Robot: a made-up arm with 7 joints.
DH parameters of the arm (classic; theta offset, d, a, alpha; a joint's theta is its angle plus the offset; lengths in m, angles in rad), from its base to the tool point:
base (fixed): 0 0 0 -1.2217
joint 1: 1.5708 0 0 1.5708
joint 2: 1.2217 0 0 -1.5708
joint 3: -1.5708 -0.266 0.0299 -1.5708
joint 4: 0 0 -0.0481 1.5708
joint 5: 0 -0.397 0 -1.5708
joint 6: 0 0 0 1.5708
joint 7: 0 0 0 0
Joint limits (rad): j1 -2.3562..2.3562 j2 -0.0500..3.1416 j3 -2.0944..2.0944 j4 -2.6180..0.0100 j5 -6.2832..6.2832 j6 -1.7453..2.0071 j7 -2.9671..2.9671
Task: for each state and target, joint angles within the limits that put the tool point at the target. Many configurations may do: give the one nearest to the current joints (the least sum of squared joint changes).
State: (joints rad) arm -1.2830 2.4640 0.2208 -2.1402 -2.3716 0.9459 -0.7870
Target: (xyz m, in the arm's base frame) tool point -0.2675 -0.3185 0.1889
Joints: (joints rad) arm -1.4639 3.0828 0.9149 -1.9104 -2.3716 0.9459 -0.7870
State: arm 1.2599 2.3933 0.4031 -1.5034 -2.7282 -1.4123 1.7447
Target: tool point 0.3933 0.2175 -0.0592
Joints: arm 1.0010 1.8788 0.6953 -1.9254 -2.7282 -1.4123 1.7447
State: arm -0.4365 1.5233 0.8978 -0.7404 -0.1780 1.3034 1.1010
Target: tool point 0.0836 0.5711 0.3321
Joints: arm -0.1641 1.9480 0.6864 -0.3769 -0.1780 1.3034 1.1010
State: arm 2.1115 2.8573 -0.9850 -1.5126 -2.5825 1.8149 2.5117
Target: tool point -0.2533 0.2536 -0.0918
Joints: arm 2.0853 2.7068 -0.7214 -2.2614 -2.5825 1.8149 2.5117
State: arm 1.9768 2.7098 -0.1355 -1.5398 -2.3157 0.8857 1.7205
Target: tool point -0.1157 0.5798 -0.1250
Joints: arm 2.1284 2.3884 -0.4651 -1.1294 -2.3157 0.8857 1.7205
